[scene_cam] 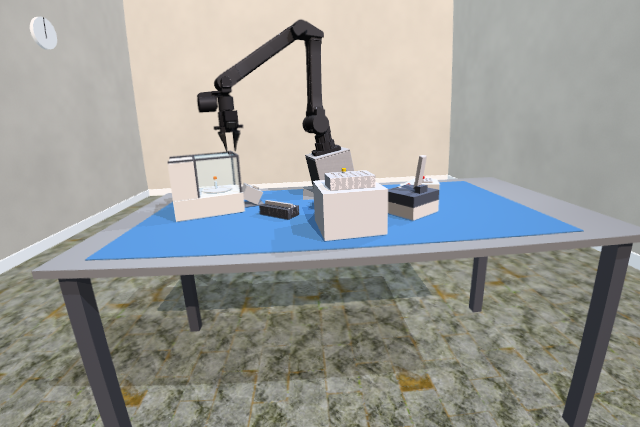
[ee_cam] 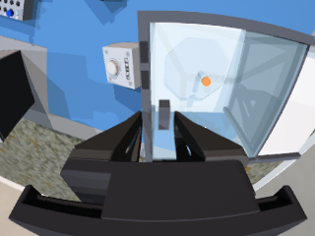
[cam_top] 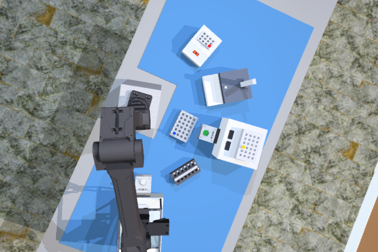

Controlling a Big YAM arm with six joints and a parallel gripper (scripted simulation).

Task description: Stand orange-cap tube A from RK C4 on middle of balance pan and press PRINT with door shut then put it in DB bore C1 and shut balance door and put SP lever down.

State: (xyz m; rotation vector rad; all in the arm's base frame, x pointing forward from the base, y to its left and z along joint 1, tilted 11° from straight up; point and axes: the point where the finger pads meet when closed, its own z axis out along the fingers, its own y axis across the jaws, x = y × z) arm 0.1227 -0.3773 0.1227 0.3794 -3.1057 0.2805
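My gripper is now 3 cm to the left of the balance door, 2 cm above it and 1 cm short of it. Also, from my hand: tube rack RK: 36 cm to the left, 21 cm below, 9 cm ahead; white key: 16 cm below, 8 cm to the left, 2 cm behind; black magnet block: 21 cm below, 16 cm to the left, 16 cm ahead.
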